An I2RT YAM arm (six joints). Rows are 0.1 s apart.
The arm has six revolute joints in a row. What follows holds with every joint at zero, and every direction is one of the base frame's. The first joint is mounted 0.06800 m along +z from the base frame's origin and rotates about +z. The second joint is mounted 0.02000 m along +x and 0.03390 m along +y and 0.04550 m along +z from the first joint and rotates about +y. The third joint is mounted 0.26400 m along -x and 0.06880 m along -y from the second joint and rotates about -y. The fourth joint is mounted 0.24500 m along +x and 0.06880 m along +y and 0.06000 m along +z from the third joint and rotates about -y. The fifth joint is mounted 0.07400 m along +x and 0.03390 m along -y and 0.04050 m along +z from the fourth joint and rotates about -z. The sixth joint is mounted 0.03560 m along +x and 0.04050 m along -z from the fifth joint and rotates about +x. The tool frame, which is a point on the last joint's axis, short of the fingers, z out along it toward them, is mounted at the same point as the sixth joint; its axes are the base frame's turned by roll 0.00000, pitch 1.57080 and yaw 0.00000 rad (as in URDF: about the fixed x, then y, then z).
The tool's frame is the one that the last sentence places.
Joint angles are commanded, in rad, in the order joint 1, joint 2, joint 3, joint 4, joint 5, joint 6. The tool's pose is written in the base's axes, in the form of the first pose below.
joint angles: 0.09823 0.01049 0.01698 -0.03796 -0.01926 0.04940
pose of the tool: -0.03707 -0.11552 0.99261 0.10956; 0.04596 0.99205 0.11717 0.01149; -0.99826 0.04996 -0.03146 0.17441; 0 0 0 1
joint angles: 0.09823 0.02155 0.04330 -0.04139 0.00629 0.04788
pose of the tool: -0.02392 -0.09077 0.99558 0.10877; 0.04574 0.99473 0.09179 0.01049; -0.99867 0.04773 -0.01964 0.18235; 0 0 0 1
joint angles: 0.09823 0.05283 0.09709 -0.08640 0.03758 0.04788
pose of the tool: -0.04478 -0.05857 0.99728 0.10756; 0.04365 0.99721 0.06053 0.00926; -0.99804 0.04624 -0.04210 0.19361; 0 0 0 1
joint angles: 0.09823 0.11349 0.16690 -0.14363 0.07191 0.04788
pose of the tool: -0.09084 -0.02229 0.99562 0.10794; 0.03902 0.99890 0.02592 0.00807; -0.99510 0.04120 -0.08987 0.20652; 0 0 0 1
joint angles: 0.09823 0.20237 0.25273 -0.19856 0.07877 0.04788
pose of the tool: -0.14775 -0.01326 0.98894 0.11108; 0.03338 0.99927 0.01839 0.00813; -0.98846 0.03573 -0.14720 0.22265; 0 0 0 1
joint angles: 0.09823 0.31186 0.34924 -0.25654 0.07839 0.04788
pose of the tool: -0.21716 -0.01132 0.97607 0.11790; 0.02655 0.99949 0.01750 0.00882; -0.97578 0.02971 -0.21675 0.23981; 0 0 0 1
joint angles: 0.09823 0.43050 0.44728 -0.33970 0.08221 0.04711
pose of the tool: -0.31641 -0.00535 0.94861 0.12754; 0.01598 0.99981 0.01097 0.00963; -0.94849 0.01863 -0.31627 0.25303; 0 0 0 1
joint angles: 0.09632 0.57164 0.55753 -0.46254 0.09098 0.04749
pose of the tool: -0.45690 0.00628 0.88950 0.14070; 0.00335 0.99998 -0.00534 0.01035; -0.88951 0.00054 -0.45691 0.26265; 0 0 0 1
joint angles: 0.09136 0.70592 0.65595 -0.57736 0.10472 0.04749
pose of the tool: -0.58419 0.02130 0.81134 0.15505; -0.00611 0.99951 -0.03064 0.01047; -0.81160 -0.02285 -0.58377 0.26823; 0 0 0 1
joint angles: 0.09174 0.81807 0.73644 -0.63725 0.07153 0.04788
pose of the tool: -0.65683 -0.00639 0.75401 0.17052; -0.01249 0.99992 -0.00240 0.01313; -0.75393 -0.01099 -0.65686 0.27388; 0 0 0 1
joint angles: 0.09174 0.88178 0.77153 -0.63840 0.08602 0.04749
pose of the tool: -0.67838 0.00361 0.73470 0.18198; -0.01491 0.99971 -0.01869 0.01367; -0.73456 -0.02363 -0.67814 0.27544; 0 0 0 1
